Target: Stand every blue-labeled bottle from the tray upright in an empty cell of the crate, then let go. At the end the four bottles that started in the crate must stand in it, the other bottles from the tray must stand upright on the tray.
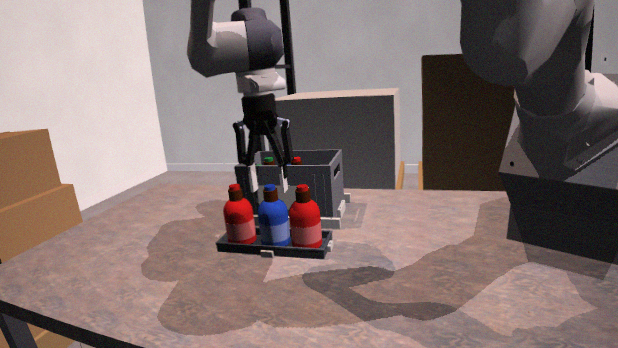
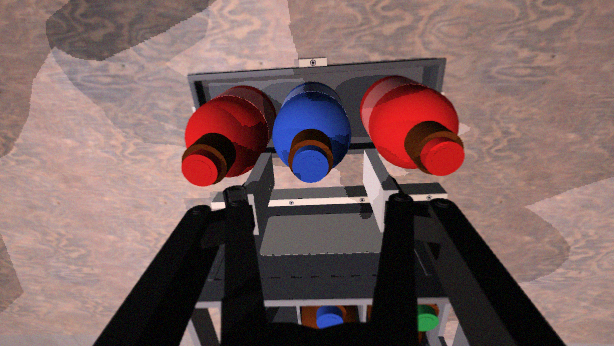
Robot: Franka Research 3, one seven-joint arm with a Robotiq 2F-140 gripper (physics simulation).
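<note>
A blue-labeled bottle (image 1: pixel 273 222) (image 2: pixel 311 122) stands upright in the middle of the tray (image 1: pixel 295 252) (image 2: pixel 435 75). A red bottle (image 1: pixel 240 220) (image 2: pixel 430 110) stands at one end of the tray and another red bottle (image 1: pixel 305 222) (image 2: pixel 225 130) at the other end. My gripper (image 1: pixel 268 184) (image 2: pixel 317 167) is open and empty, pointing down, its fingertips near cap height between the blue bottle and the crate (image 1: pixel 320 185) (image 2: pixel 320 302). In the crate, a green cap (image 1: pixel 268 160) (image 2: pixel 426 318), a red cap (image 1: pixel 297 160) and a blue cap (image 2: pixel 330 317) show; the lower cells are hidden.
The crate stands close behind the tray, with a pale bracket strip (image 1: pixel 330 223) (image 2: pixel 325 201) along its base. The robot's base (image 1: pixel 560 215) is at the right of the table. Cardboard boxes (image 1: pixel 30 195) are at the left, and a large grey box (image 1: pixel 345 140) stands behind the table.
</note>
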